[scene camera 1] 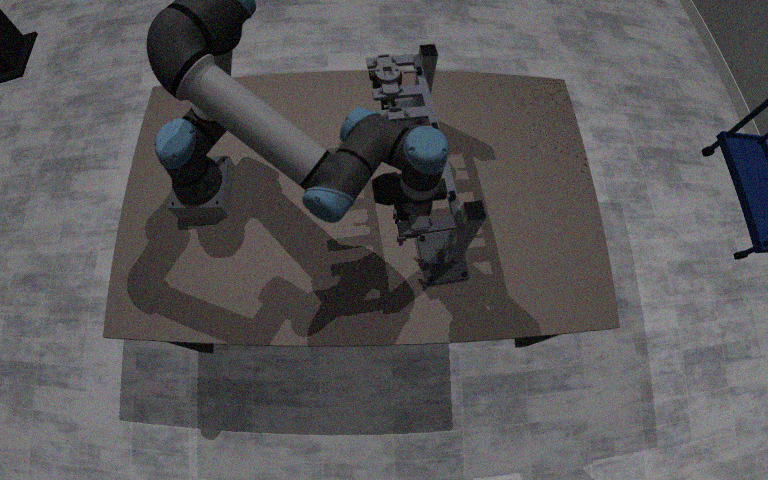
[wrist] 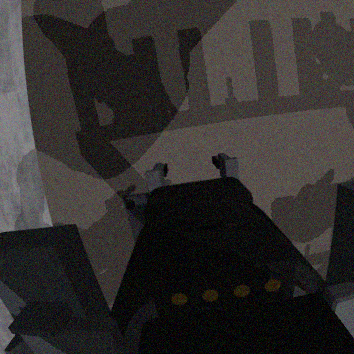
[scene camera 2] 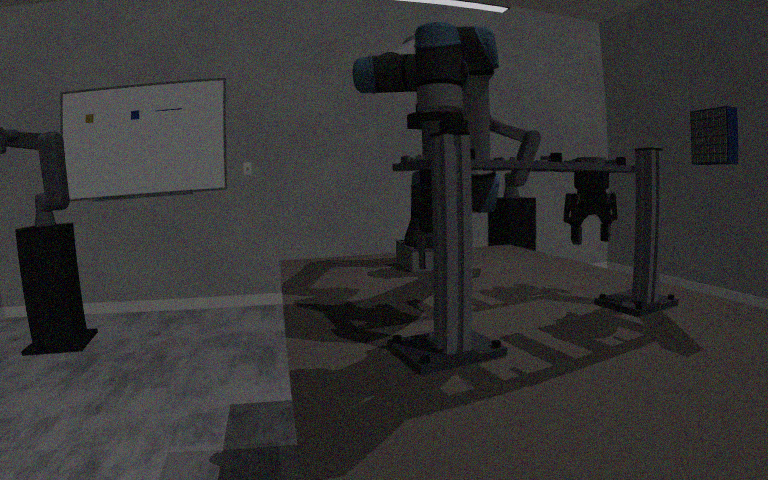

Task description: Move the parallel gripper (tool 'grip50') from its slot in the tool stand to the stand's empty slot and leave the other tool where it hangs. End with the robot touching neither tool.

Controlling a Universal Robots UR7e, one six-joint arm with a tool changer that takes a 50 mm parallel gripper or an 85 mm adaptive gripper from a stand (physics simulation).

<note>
I see an adaptive gripper (scene camera 2: pixel 592 199), a parallel gripper (scene camera 2: pixel 425 215) and a tool stand (scene camera 2: pixel 453 343).
The adaptive gripper also shows in scene camera 1 (scene camera 1: pixel 387 75). The parallel gripper shows as well in scene camera 1 (scene camera 1: pixel 417 220) and in the wrist view (wrist: pixel 204 247). The tool stand shows as well in scene camera 1 (scene camera 1: pixel 442 254). The wrist view does not show the adaptive gripper: it is out of frame.
</note>
